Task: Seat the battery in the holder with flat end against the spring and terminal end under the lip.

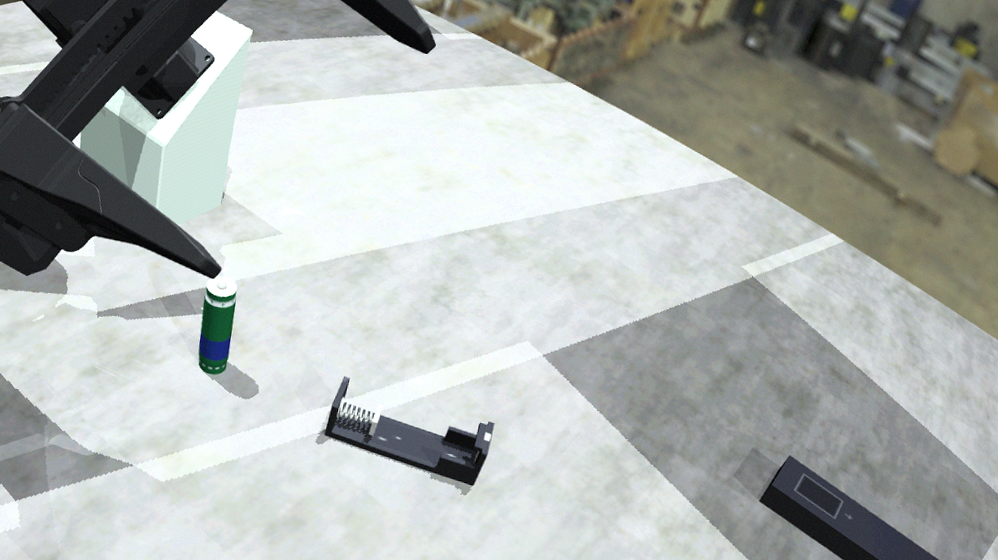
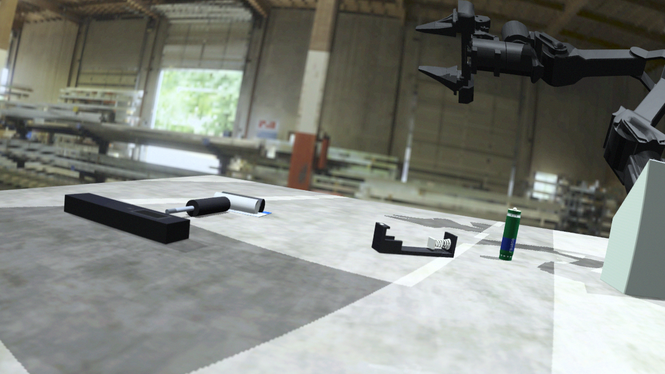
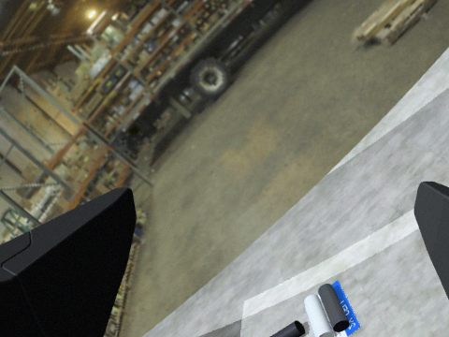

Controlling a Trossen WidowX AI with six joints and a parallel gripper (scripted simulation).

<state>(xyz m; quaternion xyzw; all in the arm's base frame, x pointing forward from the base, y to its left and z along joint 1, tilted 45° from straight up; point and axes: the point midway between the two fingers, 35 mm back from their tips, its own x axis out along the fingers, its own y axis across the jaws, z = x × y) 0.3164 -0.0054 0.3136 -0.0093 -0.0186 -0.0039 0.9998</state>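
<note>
My gripper tip is 270 mm above the battery, 180 mm past it and 150 mm to the right of it. Round my gripper tip: black-handled tool (290 mm below, 250 mm to the left, 230 mm ahead); then long black box (390 mm to the left, 290 mm below, 240 mm ahead).
</note>
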